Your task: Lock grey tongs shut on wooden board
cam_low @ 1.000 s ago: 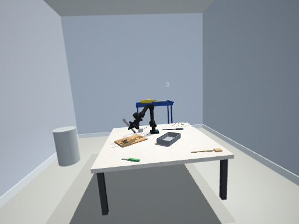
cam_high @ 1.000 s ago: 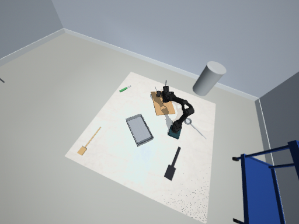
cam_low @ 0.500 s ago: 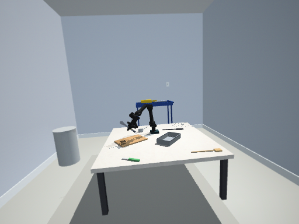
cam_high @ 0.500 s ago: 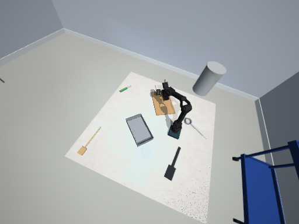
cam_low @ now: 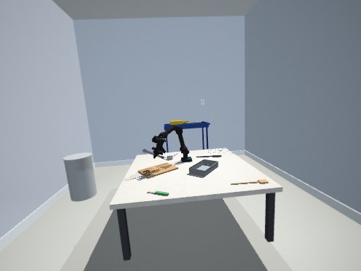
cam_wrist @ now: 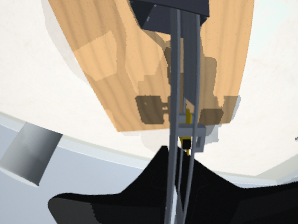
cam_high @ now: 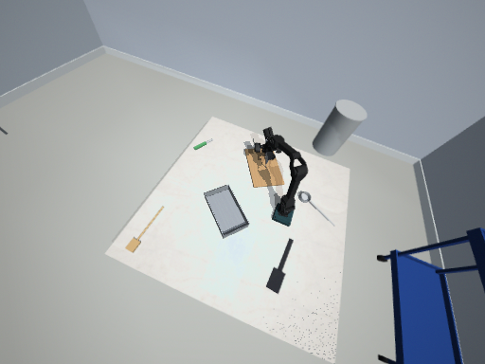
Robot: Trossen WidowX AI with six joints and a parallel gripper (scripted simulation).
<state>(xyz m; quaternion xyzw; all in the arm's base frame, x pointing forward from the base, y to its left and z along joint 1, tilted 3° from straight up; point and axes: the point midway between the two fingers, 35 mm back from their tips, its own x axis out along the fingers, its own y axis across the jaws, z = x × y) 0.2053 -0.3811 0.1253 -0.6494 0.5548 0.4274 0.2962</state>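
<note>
Right now the wooden board is 130 mm below my gripper tip, 40 mm to the left of it and 20 mm behind it. The rest, counted from my gripper tip: black spatula (730 mm to the left, 230 mm behind, 140 mm below); green-handled tool (480 mm ahead, 130 mm below, 50 mm to the right); grey roasting tin (480 mm to the left, 170 mm ahead, 110 mm below).
</note>
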